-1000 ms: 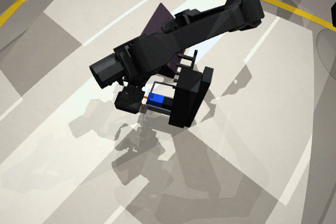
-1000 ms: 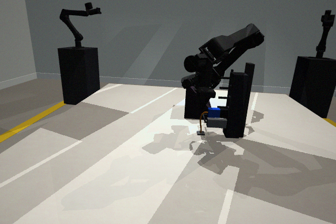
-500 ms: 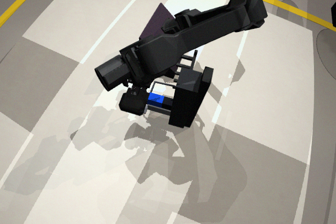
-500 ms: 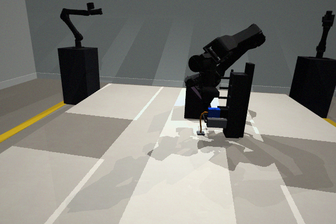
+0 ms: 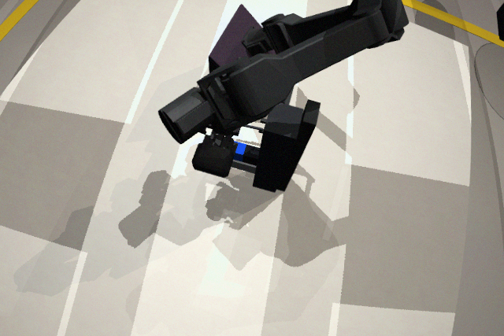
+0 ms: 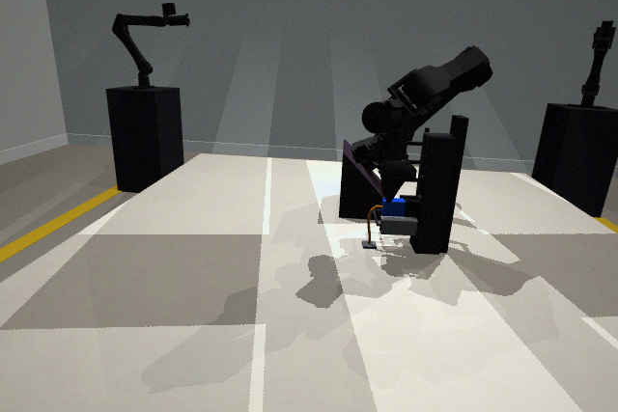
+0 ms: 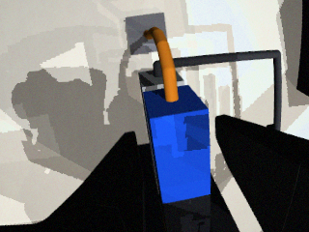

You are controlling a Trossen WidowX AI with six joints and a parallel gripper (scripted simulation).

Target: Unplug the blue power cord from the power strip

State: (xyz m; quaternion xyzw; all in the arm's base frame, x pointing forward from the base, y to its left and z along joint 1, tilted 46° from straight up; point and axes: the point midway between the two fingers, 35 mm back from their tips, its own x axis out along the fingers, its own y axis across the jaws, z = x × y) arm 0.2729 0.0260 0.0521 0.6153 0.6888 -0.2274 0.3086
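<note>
My gripper tip is 30 mm to the right of the blue plug, 10 mm past it and 10 mm above it.
</note>
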